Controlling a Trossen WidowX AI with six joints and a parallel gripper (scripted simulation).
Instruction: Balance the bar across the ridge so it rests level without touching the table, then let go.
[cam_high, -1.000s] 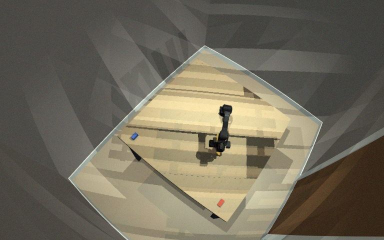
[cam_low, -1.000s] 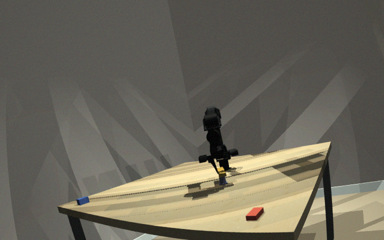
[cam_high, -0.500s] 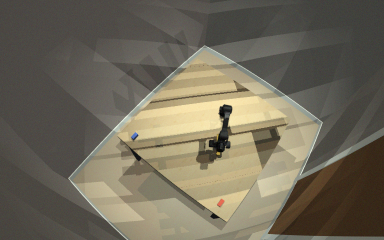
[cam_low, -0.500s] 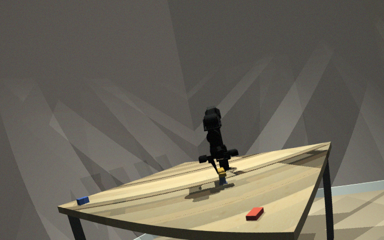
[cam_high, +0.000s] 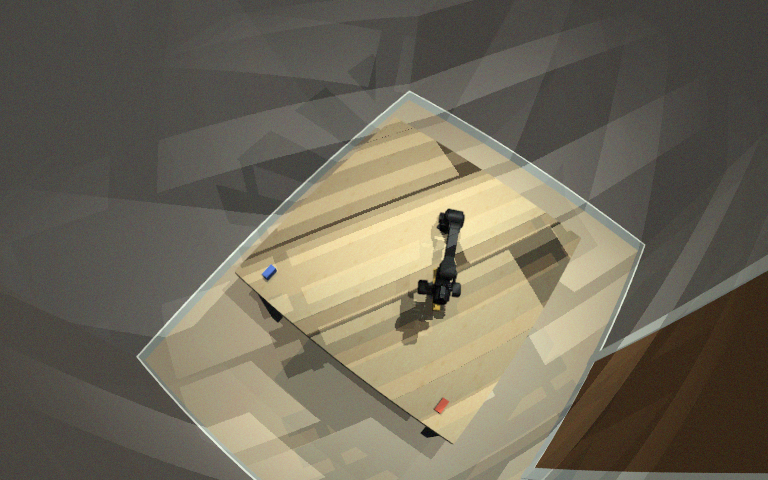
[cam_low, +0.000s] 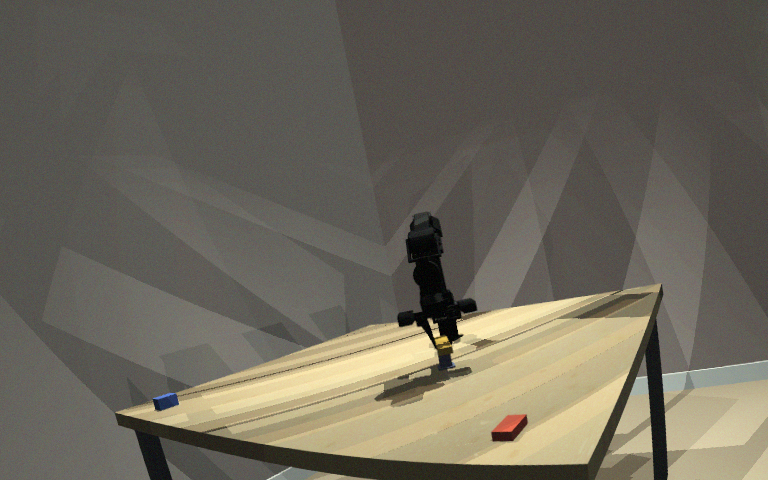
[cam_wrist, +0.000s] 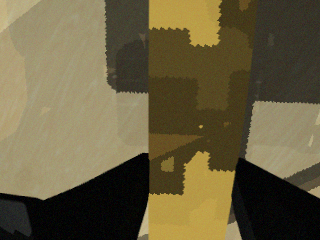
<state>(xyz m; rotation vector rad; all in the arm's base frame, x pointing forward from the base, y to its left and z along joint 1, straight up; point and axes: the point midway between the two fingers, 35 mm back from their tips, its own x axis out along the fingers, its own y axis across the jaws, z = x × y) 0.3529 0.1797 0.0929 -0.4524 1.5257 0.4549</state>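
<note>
My gripper tip is now 20 mm past the yellow bar and 20 mm to the left of it. Also, from my gripper tip: blue block: 390 mm ahead, 680 mm to the right, 40 mm below; red block: 390 mm ahead, 320 mm to the left, 50 mm below.
</note>
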